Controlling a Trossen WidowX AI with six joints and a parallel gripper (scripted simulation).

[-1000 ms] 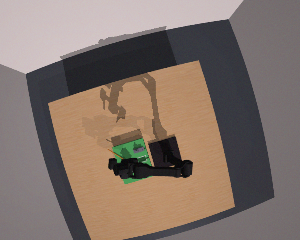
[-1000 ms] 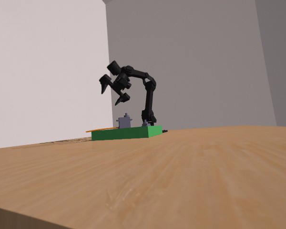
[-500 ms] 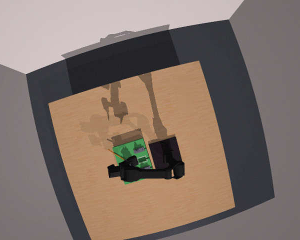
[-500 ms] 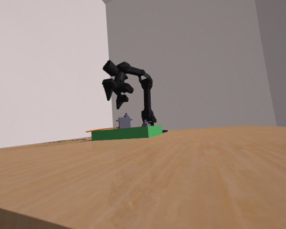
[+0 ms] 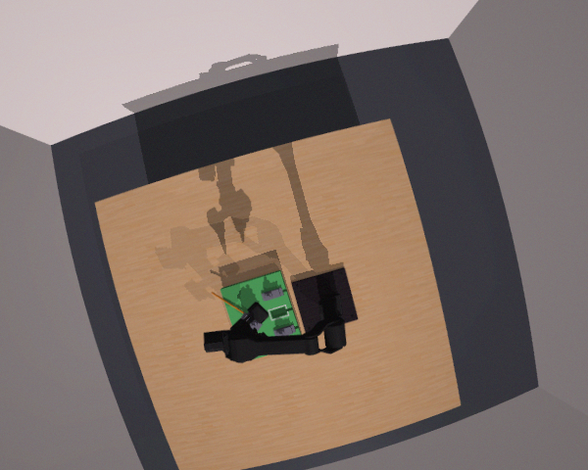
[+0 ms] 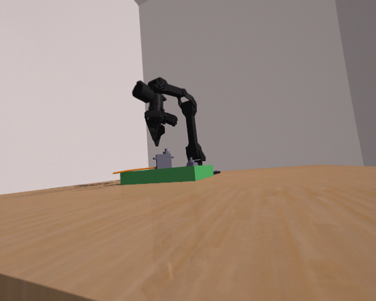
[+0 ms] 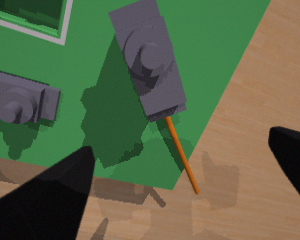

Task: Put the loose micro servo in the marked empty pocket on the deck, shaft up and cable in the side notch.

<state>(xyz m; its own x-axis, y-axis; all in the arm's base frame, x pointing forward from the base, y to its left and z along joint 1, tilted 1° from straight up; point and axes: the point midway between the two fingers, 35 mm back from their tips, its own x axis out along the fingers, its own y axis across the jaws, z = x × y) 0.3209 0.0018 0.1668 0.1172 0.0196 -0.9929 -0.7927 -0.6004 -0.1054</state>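
Now: the green deck 1 cm behind my gripper tip, 3 cm to the left of it and 13 cm below it.
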